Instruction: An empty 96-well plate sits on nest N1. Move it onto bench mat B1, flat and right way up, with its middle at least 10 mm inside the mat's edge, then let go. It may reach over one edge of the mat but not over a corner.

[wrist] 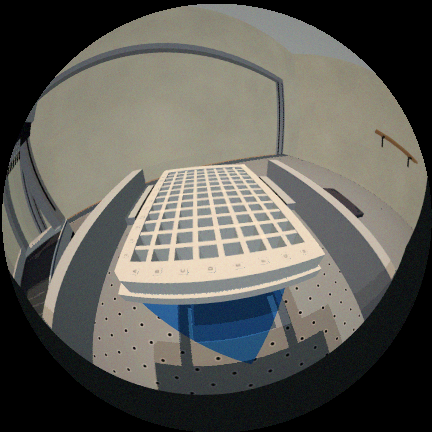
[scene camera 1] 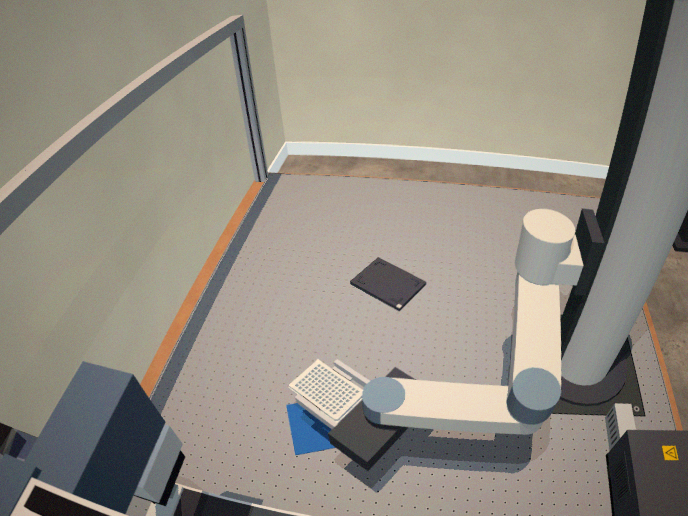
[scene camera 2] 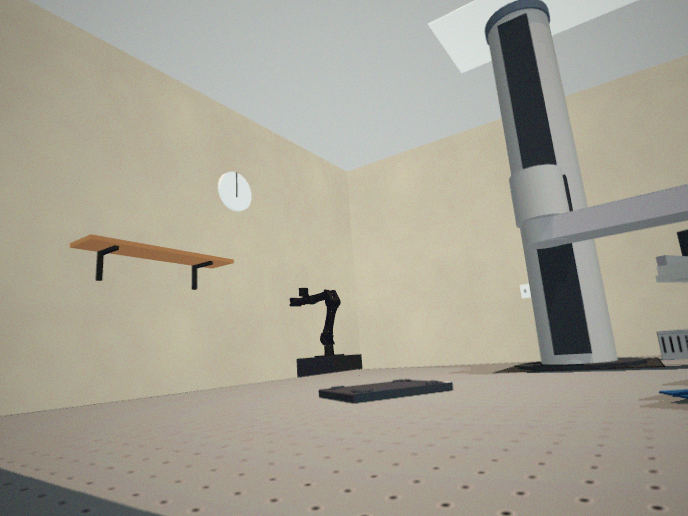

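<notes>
The white 96-well plate is level and right way up, raised above the bench. My gripper is shut on it, one finger along each long side. The blue bench mat B1 lies below the plate; in scene camera 1 the plate and the gripper's dark body hide much of it. In the wrist view its near corner shows beyond the plate's front edge, with shadow across it. The dark nest N1 holds no plate.
The arm's column stands at the right. A dark box with a yellow warning label is at the lower right. A blue-grey machine stands at the lower left. A framed clear panel runs along the left bench edge.
</notes>
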